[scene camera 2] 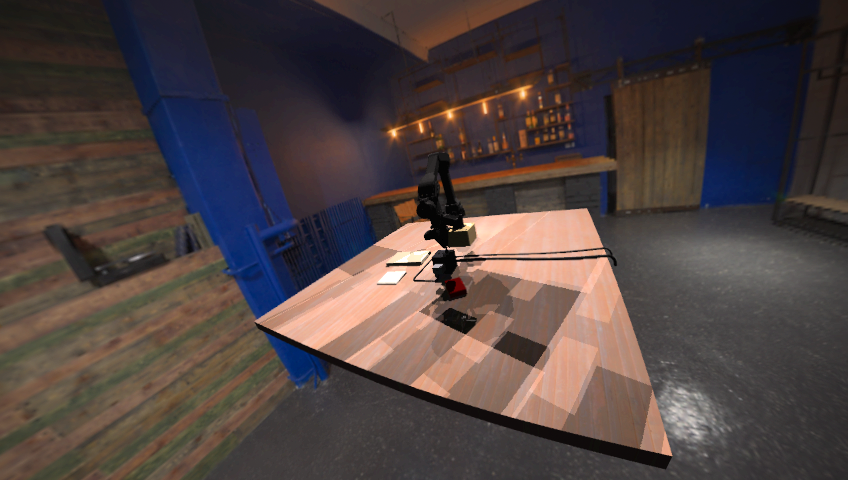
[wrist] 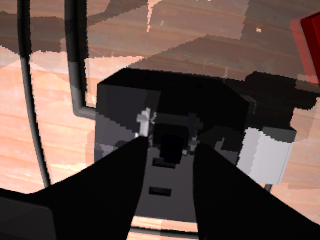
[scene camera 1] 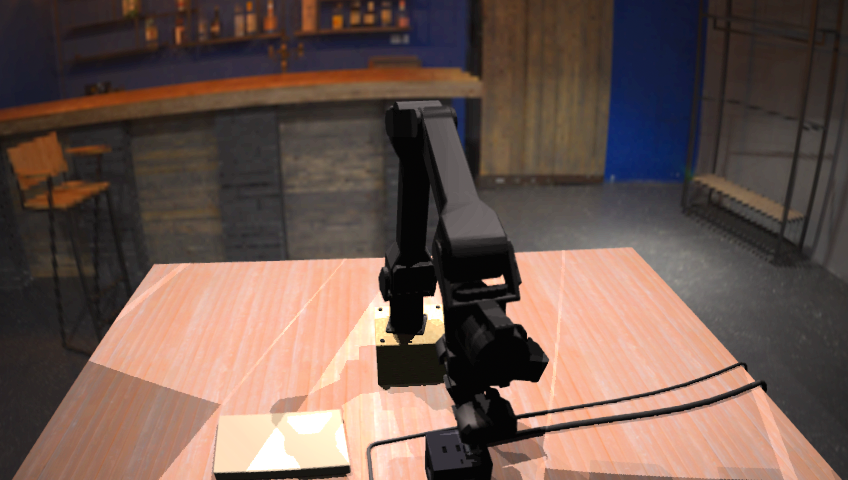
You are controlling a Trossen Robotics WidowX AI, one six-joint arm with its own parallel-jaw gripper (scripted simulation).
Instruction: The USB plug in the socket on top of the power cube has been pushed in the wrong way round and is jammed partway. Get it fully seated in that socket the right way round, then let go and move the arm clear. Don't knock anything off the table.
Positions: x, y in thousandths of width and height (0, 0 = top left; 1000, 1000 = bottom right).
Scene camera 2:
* gripper: 525, 516
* black power cube: 531, 543
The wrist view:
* gripper: 536, 627
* dark USB plug: 539, 577
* black power cube: 405, 381
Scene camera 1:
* gripper: 560, 901
